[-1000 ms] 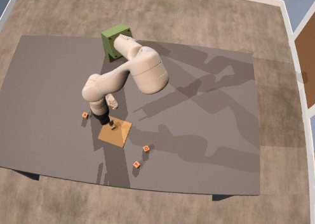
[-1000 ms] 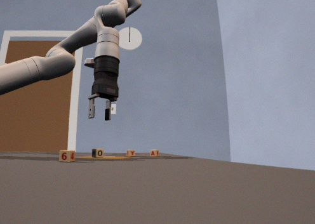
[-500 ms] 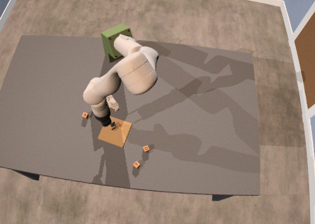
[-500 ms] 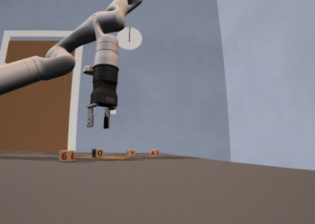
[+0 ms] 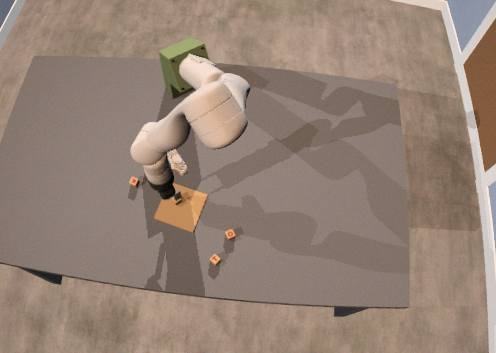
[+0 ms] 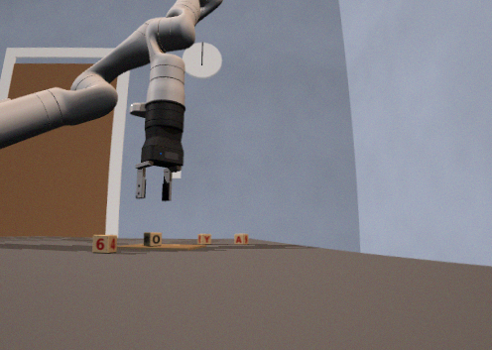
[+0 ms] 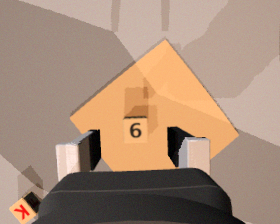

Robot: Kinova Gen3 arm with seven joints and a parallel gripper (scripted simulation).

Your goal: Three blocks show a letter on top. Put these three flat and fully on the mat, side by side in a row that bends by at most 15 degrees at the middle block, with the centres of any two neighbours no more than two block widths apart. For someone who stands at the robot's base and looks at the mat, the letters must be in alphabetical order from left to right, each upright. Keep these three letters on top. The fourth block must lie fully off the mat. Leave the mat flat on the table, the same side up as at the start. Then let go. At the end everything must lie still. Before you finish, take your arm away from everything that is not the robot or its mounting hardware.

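My hand is 11 cm above the orange mat, 2 cm to the right of it and 1 cm short of it.
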